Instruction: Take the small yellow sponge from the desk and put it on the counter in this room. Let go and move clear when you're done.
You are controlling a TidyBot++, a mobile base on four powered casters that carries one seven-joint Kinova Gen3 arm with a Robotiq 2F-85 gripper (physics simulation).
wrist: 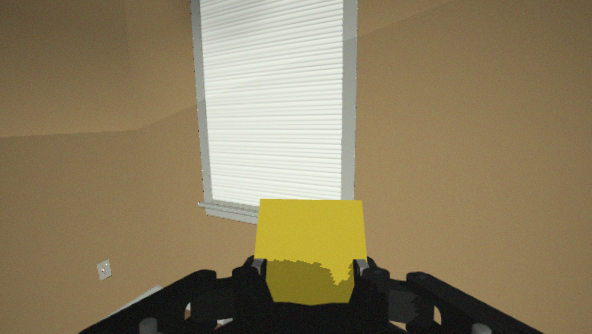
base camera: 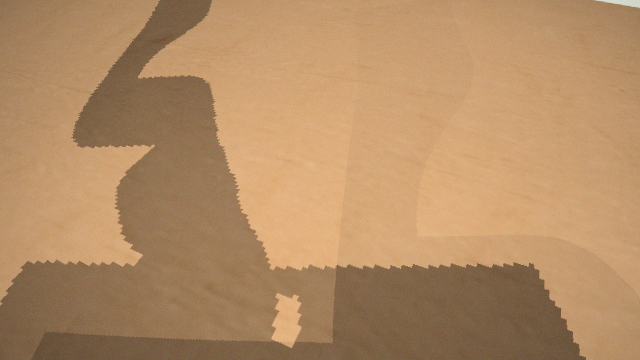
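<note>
The small yellow sponge is between the two fingertips at the bottom middle of the wrist view, its lower part in shadow. My gripper is shut on it and holds it up in front of a tan wall. The gripper itself does not show in the base camera view. The desk and the counter cannot be made out in either view.
A window with white blinds is in the wall behind the sponge. A wall outlet is at the lower left. A pale edge shows behind the left finger. The base camera view shows tan floor with dark robot-shaped shadows.
</note>
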